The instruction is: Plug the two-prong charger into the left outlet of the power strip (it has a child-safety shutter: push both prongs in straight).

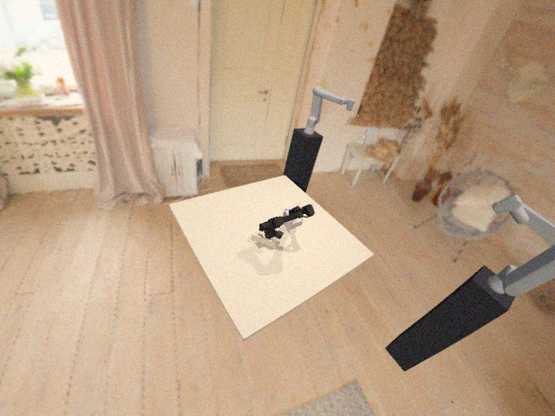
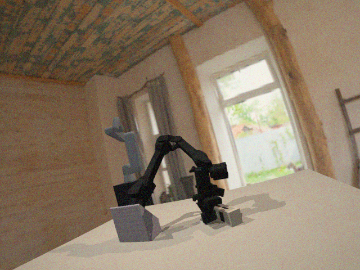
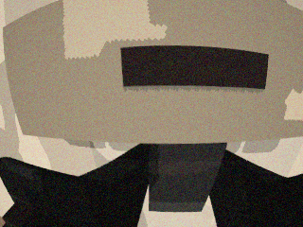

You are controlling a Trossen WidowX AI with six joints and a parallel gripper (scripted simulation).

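Right now my gripper tip is 1 cm short of the two-prong charger, 1 cm to the right of it and 1 cm below it.
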